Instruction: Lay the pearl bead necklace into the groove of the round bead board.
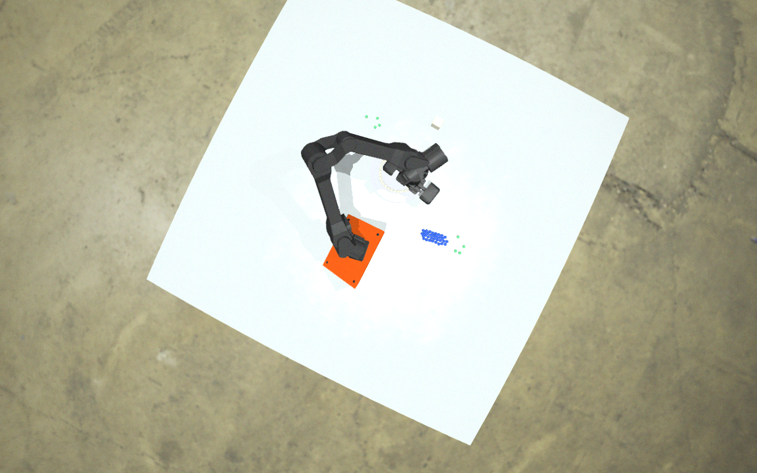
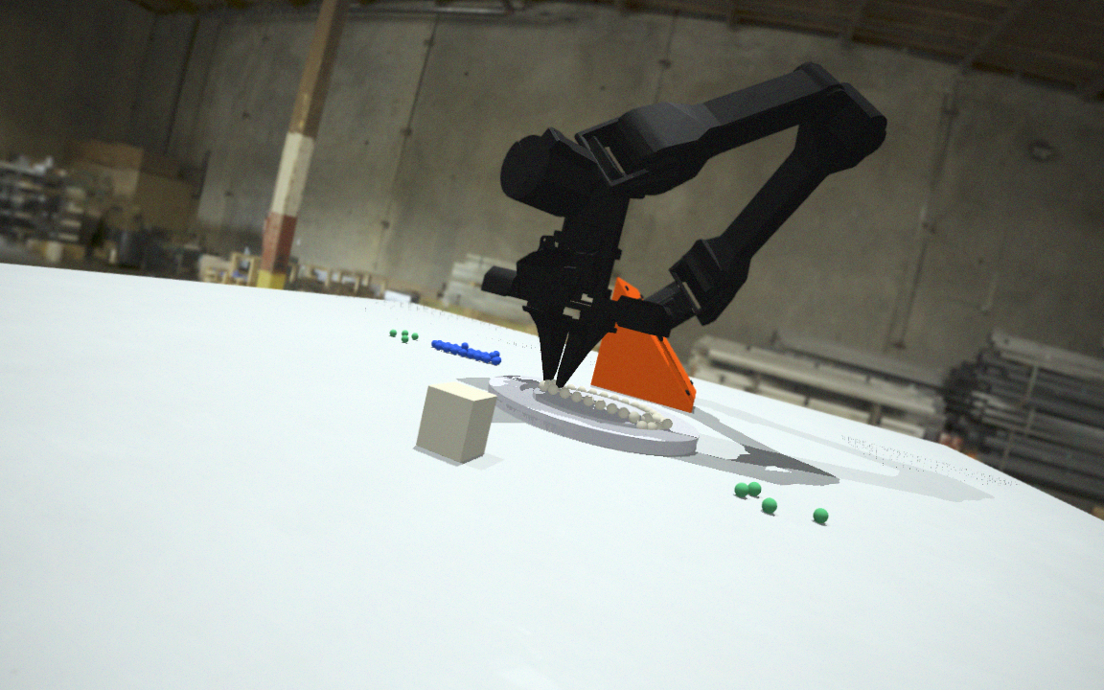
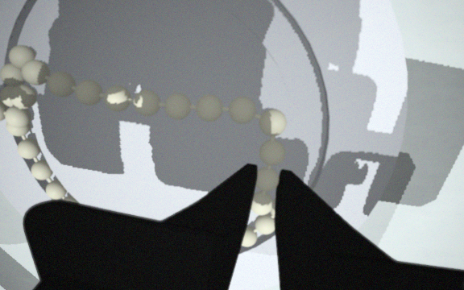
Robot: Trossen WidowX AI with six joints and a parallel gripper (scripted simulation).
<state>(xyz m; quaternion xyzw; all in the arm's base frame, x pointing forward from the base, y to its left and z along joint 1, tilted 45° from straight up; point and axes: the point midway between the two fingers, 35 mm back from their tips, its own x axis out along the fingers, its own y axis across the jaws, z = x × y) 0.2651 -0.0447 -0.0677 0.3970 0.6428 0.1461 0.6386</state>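
The round bead board is 20 mm ahead of my gripper tip, 40 mm to the left of it and 10 mm below it. Round my gripper tip: cream cube (220 mm ahead, 20 mm to the right).
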